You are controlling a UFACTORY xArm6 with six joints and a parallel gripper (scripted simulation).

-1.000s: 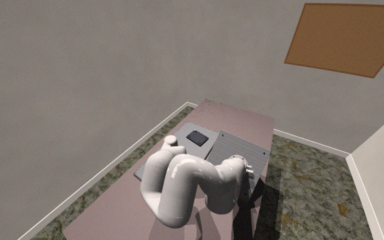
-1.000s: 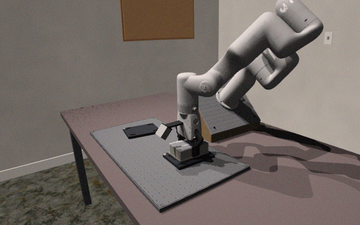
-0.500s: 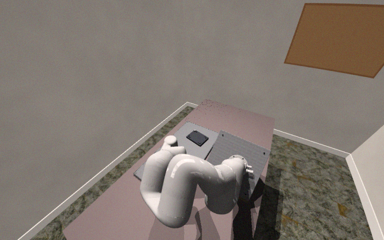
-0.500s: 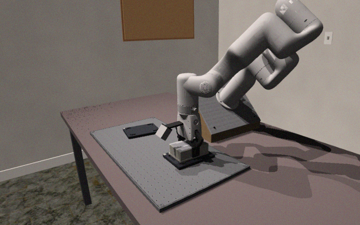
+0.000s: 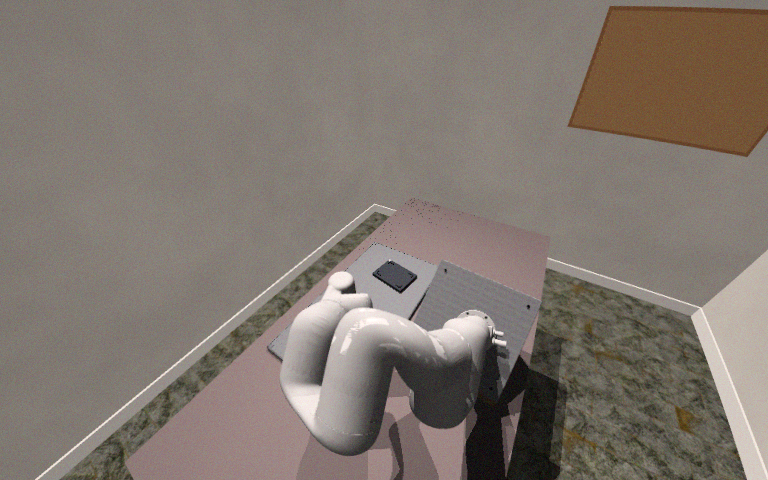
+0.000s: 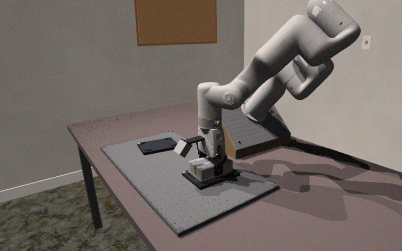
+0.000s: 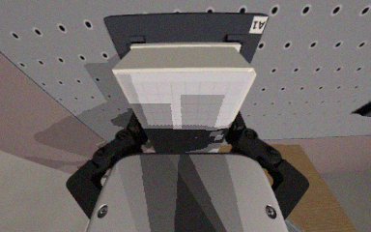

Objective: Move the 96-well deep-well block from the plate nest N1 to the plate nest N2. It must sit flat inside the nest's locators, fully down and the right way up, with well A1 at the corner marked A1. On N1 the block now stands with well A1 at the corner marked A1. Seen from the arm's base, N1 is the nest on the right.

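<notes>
Now: the white deep-well block right at my hand.
</notes>
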